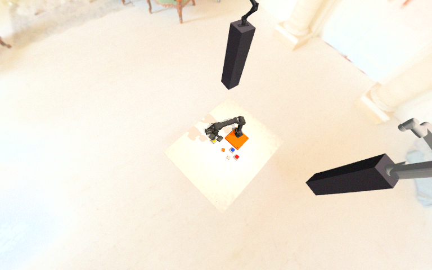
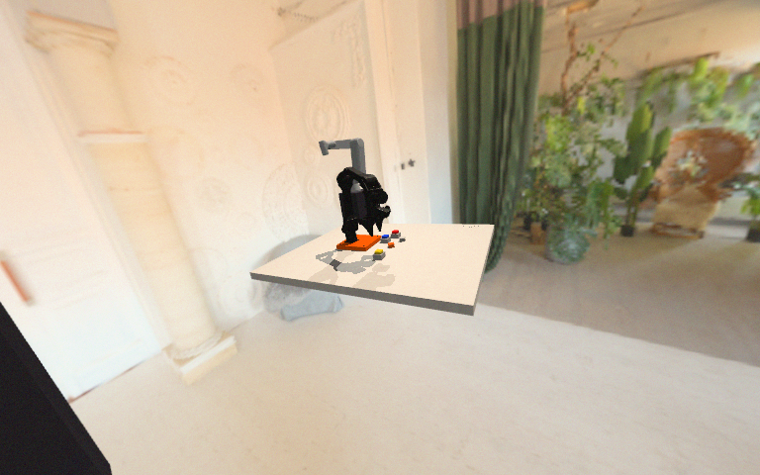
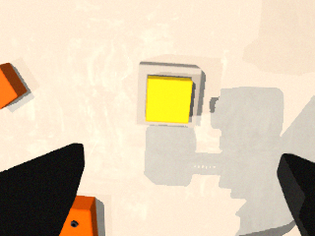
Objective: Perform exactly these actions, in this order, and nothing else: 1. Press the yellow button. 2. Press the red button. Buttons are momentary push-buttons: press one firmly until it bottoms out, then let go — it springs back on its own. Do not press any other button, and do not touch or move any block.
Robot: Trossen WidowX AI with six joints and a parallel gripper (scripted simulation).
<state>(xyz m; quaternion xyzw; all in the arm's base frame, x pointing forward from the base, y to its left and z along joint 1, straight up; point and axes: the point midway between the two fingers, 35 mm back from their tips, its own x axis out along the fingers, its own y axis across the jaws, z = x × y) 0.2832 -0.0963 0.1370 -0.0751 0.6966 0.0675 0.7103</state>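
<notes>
Right now my gripper tip is 9 cm above the yellow button. From my gripper tip the other things lie so: pale block (3 cm behind, 25 cm to the left, 12 cm below); then small orange block (3 cm behind, 15 cm to the left, 12 cm below); then blue button (12 cm behind, 21 cm to the left, 9 cm below).
</notes>
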